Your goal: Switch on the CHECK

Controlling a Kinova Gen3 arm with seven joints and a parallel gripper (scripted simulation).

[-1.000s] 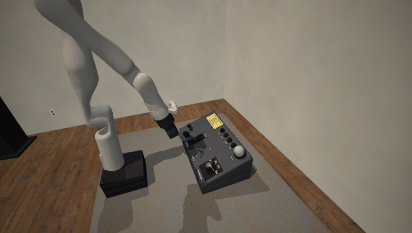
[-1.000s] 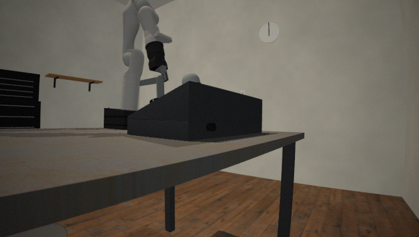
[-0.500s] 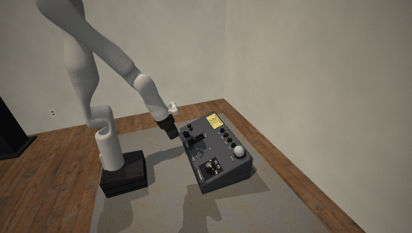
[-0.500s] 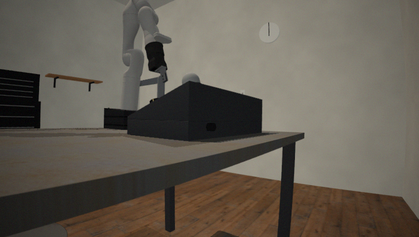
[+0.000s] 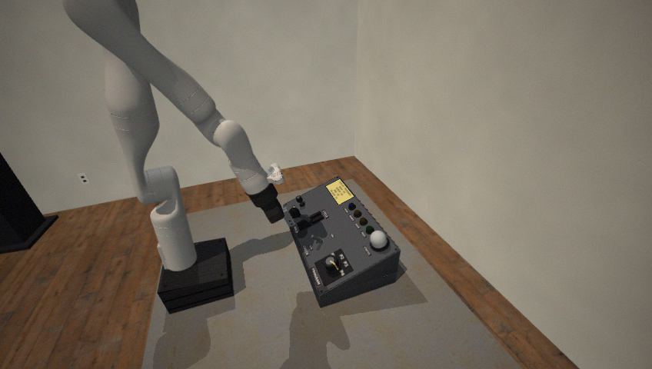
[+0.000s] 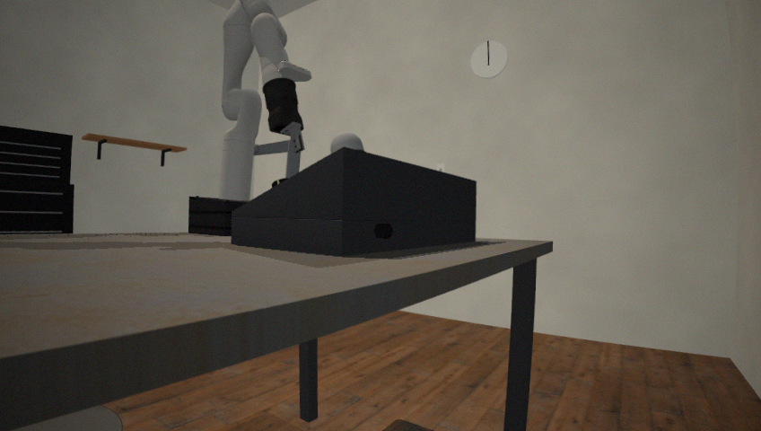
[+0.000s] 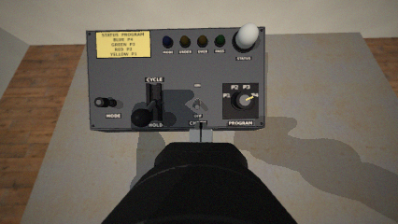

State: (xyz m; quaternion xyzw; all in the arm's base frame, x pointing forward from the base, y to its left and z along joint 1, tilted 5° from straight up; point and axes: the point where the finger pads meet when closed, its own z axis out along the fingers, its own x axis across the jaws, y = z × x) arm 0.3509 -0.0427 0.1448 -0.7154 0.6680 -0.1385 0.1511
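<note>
Now: hand 110 mm above the check toggle, 90 mm short of it and 20 mm to the right of it. Also, from my hand: program dial: 110 mm to the right, 110 mm below, 110 mm ahead; then dark console: 130 mm below, 120 mm ahead, 70 mm to the left; then black-knobbed cycle lever: 130 mm to the left, 100 mm below, 60 mm ahead.
</note>
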